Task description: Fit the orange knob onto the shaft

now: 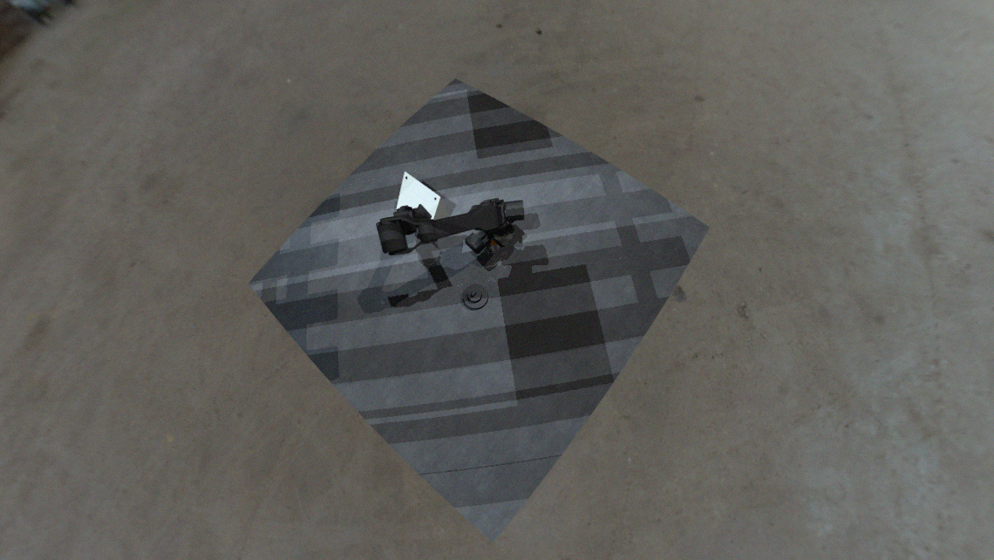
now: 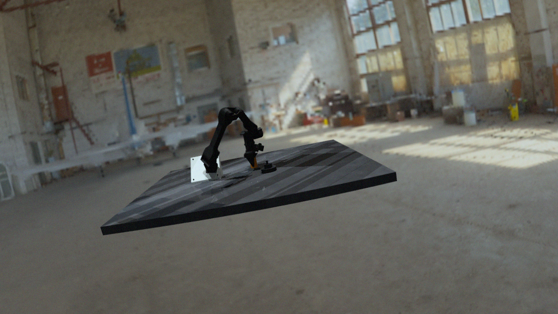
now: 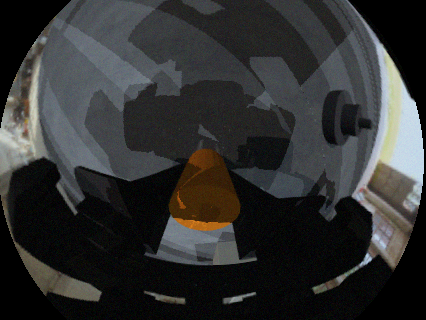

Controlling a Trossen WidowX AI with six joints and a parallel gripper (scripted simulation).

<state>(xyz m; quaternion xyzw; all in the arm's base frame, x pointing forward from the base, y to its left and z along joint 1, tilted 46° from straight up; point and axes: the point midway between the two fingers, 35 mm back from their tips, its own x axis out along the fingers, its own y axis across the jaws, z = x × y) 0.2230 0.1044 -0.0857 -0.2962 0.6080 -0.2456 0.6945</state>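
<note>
The dark round pedestal lies 11 cm ahead of my gripper tip, 19 cm to the right of it and 2 cm above it. Round my gripper tip: orange knob (2 cm above).
</note>
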